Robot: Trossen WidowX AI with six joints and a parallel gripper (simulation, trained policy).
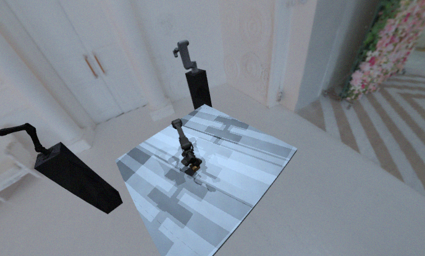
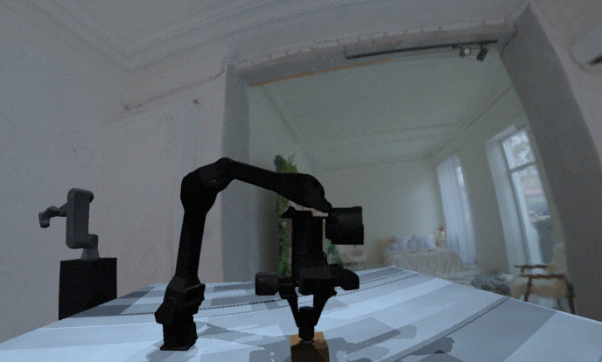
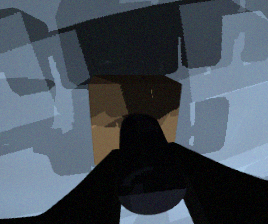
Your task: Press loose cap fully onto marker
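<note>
My gripper tip is now 10 mm below the white marker. Also, from my gripper tip: dark cap 10 mm above; holder block 50 mm below.
</note>
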